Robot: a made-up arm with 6 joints.
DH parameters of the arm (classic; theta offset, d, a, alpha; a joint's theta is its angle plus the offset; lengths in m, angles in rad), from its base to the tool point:
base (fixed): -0.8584 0 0.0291 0
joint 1: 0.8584 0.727 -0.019 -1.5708
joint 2: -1.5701 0 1.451 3.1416
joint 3: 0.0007 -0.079 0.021 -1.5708
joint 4: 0 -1.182 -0.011 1.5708
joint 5: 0 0.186 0.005 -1.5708
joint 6: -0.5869 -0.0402 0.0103 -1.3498
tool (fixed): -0.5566 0.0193 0 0
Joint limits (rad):
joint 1: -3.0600..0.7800
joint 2: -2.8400..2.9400
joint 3: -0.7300..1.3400
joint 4: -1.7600..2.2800
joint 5: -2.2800..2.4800
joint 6: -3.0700..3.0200
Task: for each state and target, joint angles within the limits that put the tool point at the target. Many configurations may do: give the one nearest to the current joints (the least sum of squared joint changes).
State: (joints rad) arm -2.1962 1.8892 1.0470 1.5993 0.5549 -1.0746
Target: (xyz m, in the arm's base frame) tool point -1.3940 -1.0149 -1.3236
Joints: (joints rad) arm -2.5904 2.4118 1.3400 1.6891 -0.2069 -1.1193
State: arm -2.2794 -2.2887 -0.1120 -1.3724 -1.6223 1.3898
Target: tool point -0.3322 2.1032 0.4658
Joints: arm -1.3695 -2.2455 0.4508 -1.3054 -1.5998 1.3749
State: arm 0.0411 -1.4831 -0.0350 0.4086 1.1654 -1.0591
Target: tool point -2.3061 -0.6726 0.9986
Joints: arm 0.2396 -1.8335 0.6095 0.4954 1.1335 -1.0711
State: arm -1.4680 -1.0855 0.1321 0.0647 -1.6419 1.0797
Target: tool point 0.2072 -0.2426 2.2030
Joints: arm -0.6234 -0.6247 -0.3160 -0.2441 -1.6400 1.0759
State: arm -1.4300 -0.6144 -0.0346 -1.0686 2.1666 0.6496
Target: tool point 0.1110 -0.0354 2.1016
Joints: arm -1.2844 -0.7998 -0.3540 -1.6399 2.2907 0.5983
